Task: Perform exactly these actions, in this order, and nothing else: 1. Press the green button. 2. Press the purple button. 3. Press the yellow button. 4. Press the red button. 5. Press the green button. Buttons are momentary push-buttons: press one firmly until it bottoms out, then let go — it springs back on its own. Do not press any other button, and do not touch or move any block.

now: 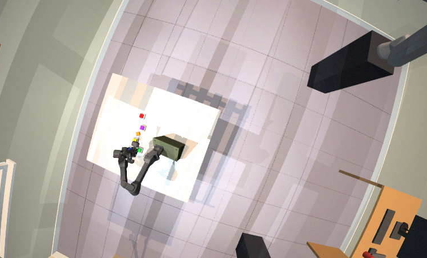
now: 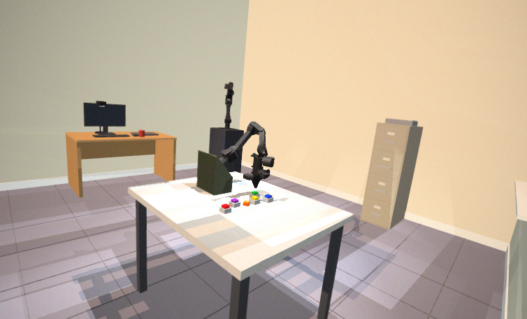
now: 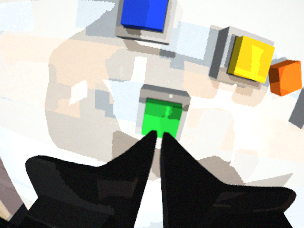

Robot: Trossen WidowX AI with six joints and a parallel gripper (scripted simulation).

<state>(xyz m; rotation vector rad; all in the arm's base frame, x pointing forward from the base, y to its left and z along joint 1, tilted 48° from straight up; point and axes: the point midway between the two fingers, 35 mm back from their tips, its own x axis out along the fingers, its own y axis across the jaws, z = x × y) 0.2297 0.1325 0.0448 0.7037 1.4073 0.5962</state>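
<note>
Now: gripper tip 3 cm above the green button. From my gripper tip the other things lie so: orange block 6 cm ahead, 14 cm to the right, 5 cm below; then yellow button 7 cm ahead, 7 cm to the right, 3 cm below; then blue button 9 cm ahead, 2 cm to the left, 3 cm below.
</note>
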